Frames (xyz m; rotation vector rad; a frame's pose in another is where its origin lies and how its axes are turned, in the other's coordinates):
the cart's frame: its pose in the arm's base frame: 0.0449 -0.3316 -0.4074 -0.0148 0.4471 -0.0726
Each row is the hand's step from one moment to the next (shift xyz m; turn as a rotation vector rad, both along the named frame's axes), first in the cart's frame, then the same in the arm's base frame.
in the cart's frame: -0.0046 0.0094 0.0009 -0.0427 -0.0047 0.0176
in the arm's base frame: -0.0031 0.0097 0.0025 -0.0311 -0.0016 0.0344
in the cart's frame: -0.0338 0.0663 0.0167 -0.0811 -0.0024 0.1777
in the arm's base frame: -0.0187 0.0686 0.0276 0.0038 0.0033 0.1953
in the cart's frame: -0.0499 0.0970 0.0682 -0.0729 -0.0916 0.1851
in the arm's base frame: -0.0089 0.1003 0.0801 0.0084 -0.0863 0.2011
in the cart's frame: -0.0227 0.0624 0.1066 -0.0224 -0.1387 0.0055
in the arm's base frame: 0.0299 0.0637 0.1040 -0.0270 -0.1367 0.0188
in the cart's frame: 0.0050 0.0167 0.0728 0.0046 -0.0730 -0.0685
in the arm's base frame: 0.0371 0.0162 0.0630 -0.0304 -0.0730 -0.0615
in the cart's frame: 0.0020 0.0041 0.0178 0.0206 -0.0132 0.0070
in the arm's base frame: 0.0098 0.0039 0.0151 0.0207 -0.0147 -0.0022
